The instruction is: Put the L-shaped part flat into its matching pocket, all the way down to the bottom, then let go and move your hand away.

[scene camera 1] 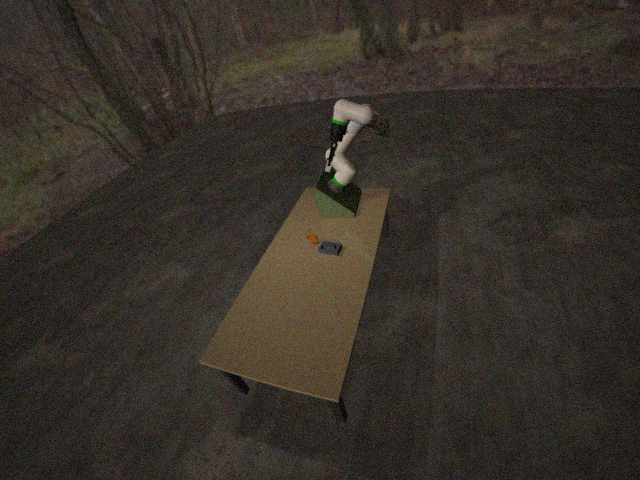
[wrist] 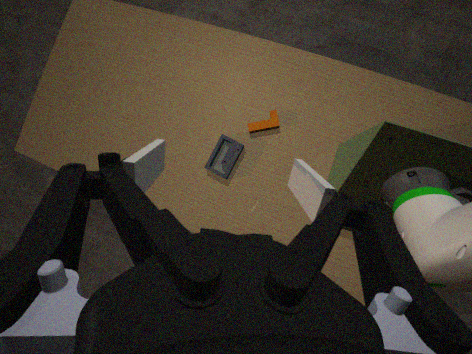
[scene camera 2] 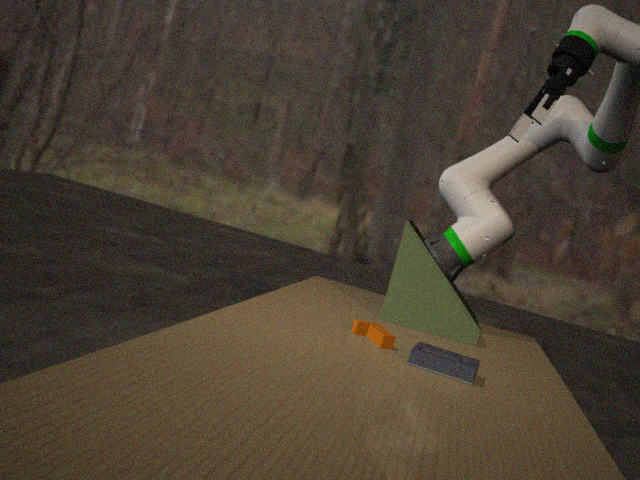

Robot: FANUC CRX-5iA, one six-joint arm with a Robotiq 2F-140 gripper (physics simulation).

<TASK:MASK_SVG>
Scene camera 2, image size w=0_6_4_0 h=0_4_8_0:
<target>my gripper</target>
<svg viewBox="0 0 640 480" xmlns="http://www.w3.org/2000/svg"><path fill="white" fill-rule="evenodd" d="M570 57L558 55L549 64L548 74L550 79L547 79L545 85L523 114L521 114L520 119L508 134L516 142L521 140L530 125L534 123L533 120L540 125L543 124L557 103L556 100L560 98L560 95L564 95L566 88L573 86L581 74L580 67Z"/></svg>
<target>orange L-shaped part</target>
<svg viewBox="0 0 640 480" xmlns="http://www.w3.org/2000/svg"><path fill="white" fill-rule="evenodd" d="M354 319L352 333L368 337L379 348L393 349L395 336L378 323Z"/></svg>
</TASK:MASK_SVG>
